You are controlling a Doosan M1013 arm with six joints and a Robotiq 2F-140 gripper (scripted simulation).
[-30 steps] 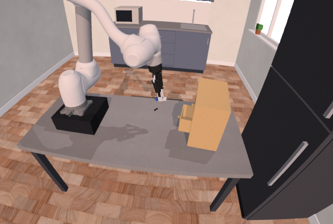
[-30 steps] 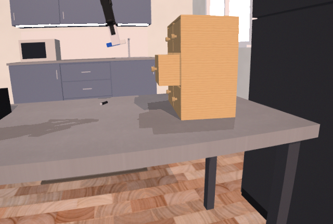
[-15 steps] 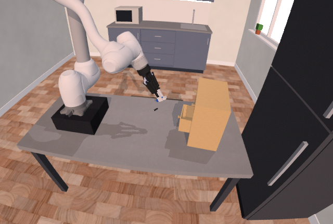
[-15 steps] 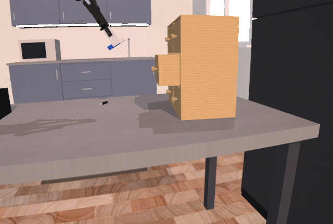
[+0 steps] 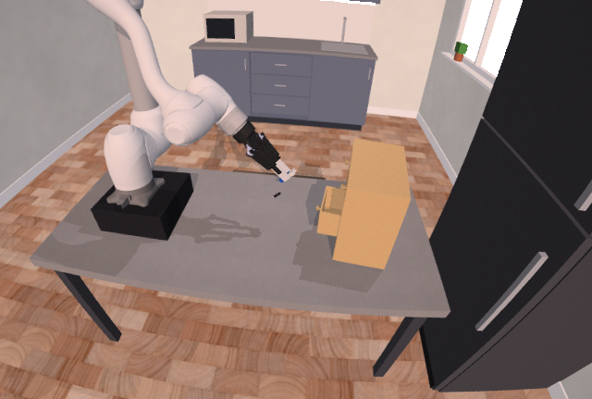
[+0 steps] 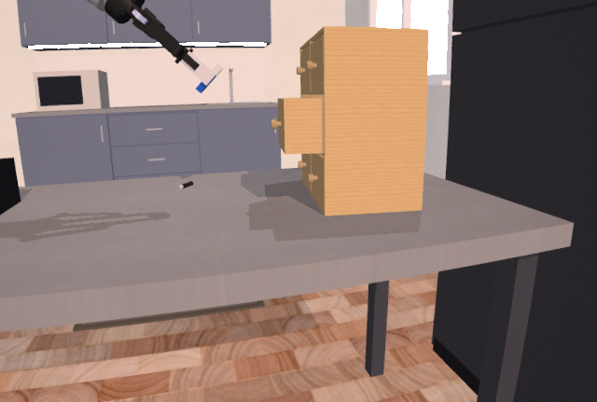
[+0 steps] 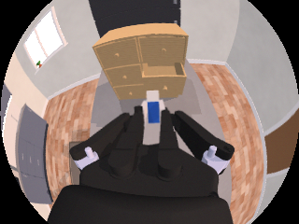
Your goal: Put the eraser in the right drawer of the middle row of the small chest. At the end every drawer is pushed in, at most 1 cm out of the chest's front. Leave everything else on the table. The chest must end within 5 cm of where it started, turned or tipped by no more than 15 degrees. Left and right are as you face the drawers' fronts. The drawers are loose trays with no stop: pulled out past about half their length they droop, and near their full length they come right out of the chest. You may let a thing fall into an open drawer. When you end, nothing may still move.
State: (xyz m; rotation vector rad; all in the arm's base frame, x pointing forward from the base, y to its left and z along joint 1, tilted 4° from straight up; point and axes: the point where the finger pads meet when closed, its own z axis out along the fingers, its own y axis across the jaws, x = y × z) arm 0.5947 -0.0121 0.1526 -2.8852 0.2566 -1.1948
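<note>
My gripper is now 2 cm short of the eraser and 1 cm above it. Also, from my hand: black pen-like thing: 27 cm below, 18 cm to the left, 4 cm behind.
</note>
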